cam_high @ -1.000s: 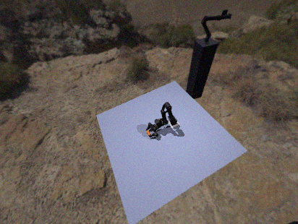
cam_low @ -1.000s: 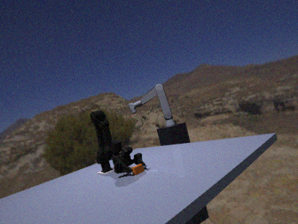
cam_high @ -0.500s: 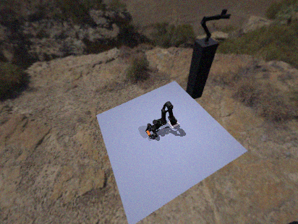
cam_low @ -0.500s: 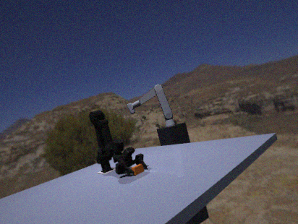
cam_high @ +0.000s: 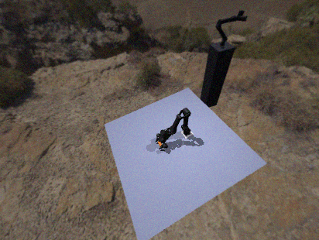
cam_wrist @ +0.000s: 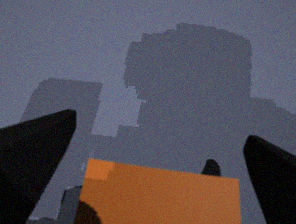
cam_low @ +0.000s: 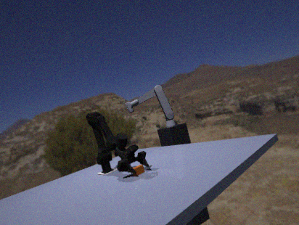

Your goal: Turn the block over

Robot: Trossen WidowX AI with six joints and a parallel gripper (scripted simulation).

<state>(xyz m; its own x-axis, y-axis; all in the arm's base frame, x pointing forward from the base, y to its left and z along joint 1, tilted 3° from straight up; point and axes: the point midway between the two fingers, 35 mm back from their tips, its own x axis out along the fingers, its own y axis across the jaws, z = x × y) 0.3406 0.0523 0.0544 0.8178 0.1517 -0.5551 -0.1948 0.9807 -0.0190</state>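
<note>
My gripper tip is 4 cm past the block and 1 cm to the left of it.
</note>
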